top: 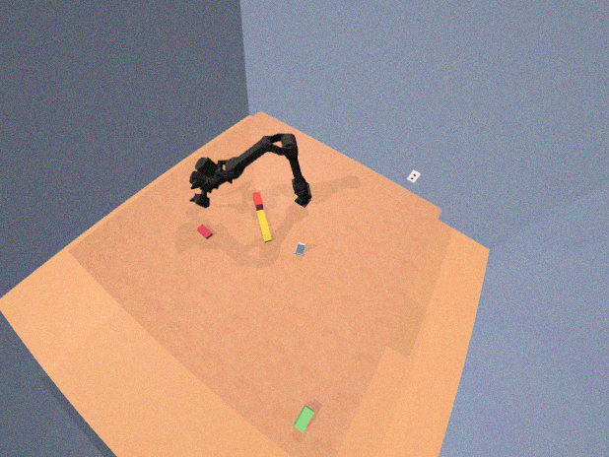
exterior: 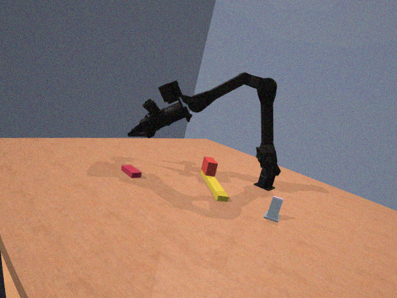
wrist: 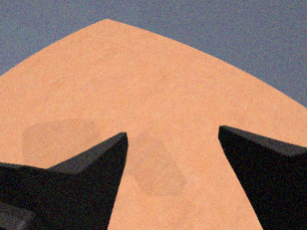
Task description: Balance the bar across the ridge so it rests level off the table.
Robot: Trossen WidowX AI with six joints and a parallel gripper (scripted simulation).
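Right now the red block is 7 cm ahead of my gripper tip, 14 cm to the left of it and 8 cm below it. Also, from my gripper tip: green block: 39 cm ahead, 88 cm to the left, 8 cm below.
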